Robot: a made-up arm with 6 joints.
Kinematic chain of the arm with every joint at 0, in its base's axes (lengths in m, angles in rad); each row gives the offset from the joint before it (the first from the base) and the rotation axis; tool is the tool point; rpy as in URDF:
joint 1: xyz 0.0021 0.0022 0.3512 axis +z
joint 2: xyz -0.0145 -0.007 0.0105 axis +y
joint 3: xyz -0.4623 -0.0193 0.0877 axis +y
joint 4: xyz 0.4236 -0.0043 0.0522 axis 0.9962 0 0.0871
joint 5: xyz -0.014 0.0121 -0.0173 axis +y
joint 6: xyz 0.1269 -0.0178 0.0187 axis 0.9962 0 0.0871
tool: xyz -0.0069 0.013 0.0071 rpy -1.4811 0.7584 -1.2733
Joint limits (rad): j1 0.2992..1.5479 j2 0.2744..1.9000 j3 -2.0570..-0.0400 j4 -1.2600..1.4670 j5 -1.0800..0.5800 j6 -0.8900..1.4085
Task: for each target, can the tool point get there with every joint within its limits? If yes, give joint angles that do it. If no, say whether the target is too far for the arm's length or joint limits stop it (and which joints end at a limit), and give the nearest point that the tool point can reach.
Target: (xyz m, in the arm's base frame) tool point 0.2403 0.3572 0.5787
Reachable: yes | joints 0.9429 1.4039 -0.6400 -0.6503 -0.6502 0.5061
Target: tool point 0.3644 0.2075 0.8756
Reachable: yes | joints 0.4875 1.1793 -1.2118 0.8455 0.3104 -0.6945
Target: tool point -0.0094 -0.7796 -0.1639
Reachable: no: joint limits stop it (at a limit: joint 1, joint 2, joint 3, joint 4, joint 5, joint 6) | nearest point 0.1262 -0.0694 0.2706 | short by 0.844 m
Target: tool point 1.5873 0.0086 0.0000
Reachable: no: too far | nearest point 0.6701 0.1154 0.5015 | short by 1.051 m
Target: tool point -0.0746 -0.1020 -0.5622
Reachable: no: joint limits stop it (at a limit: joint 1, joint 2, joint 3) | nearest point 0.1167 -0.0098 0.2479 | short by 0.838 m
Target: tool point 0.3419 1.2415 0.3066
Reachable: no: too far | nearest point 0.1899 0.6873 0.5568 | short by 0.627 m
